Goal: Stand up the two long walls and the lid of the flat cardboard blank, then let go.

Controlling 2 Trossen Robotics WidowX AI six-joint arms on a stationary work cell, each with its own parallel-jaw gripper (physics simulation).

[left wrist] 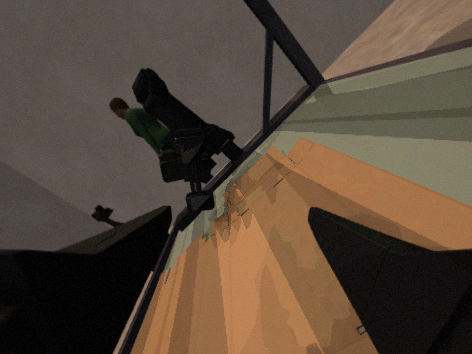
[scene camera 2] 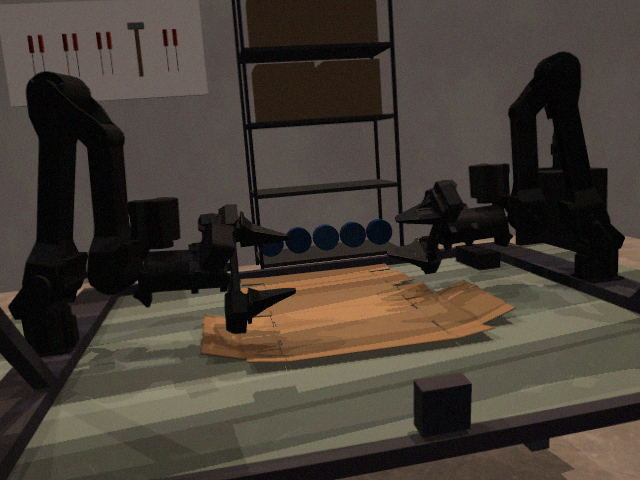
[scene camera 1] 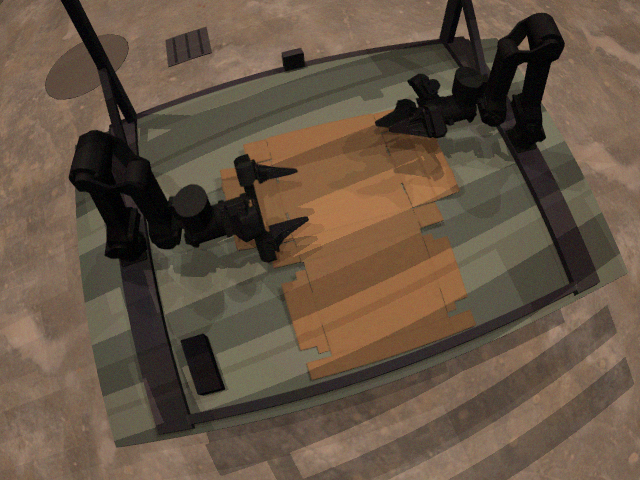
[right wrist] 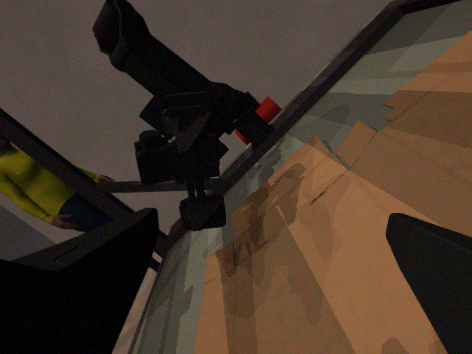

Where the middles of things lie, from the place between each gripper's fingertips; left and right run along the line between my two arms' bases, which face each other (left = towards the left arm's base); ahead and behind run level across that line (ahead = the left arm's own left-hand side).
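My right hand is 22 cm short of the black block (scene camera 1: 197, 349), 27 cm to the left of it and 11 cm above it. Counted from my left hand, I find the block 32 cm ahead, 46 cm to the right and 10 cm below.
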